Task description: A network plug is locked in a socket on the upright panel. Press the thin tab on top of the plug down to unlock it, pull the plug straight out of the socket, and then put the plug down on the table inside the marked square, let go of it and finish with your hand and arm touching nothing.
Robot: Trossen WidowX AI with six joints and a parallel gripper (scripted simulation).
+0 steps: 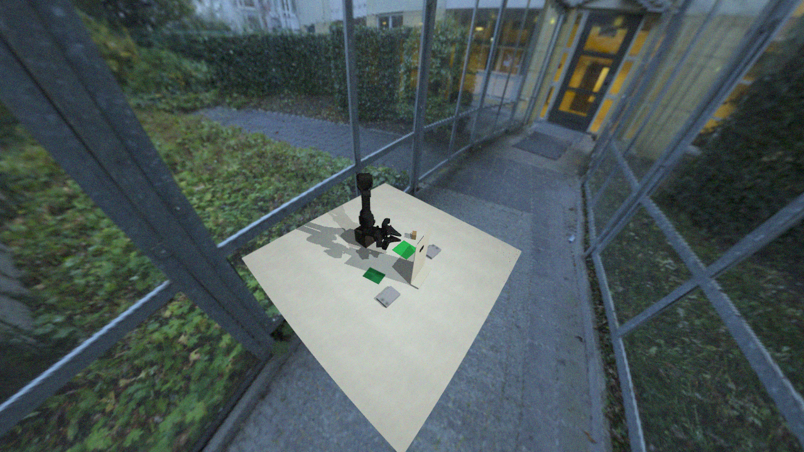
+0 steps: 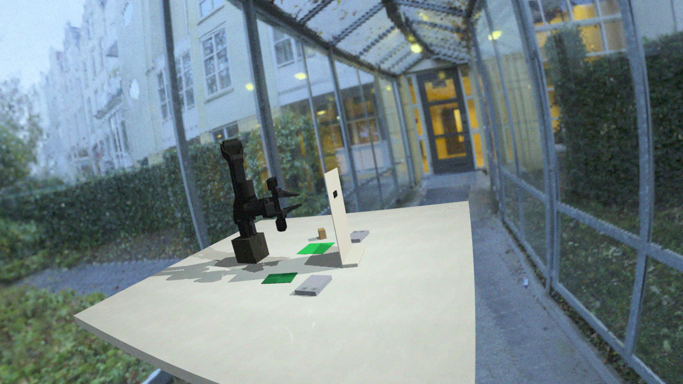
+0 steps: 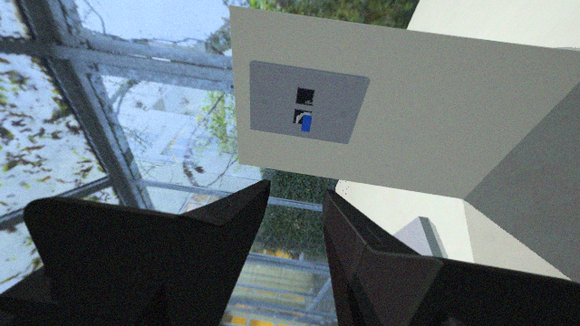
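The network plug lies 11 cm ahead of my gripper tip and 1 cm to the left of it. Round my gripper tip: dark green patch 23 cm below, 14 cm to the right, 7 cm behind; bright green marked square 23 cm below, 13 cm to the left, 4 cm behind; upright panel 13 cm ahead, 9 cm below.
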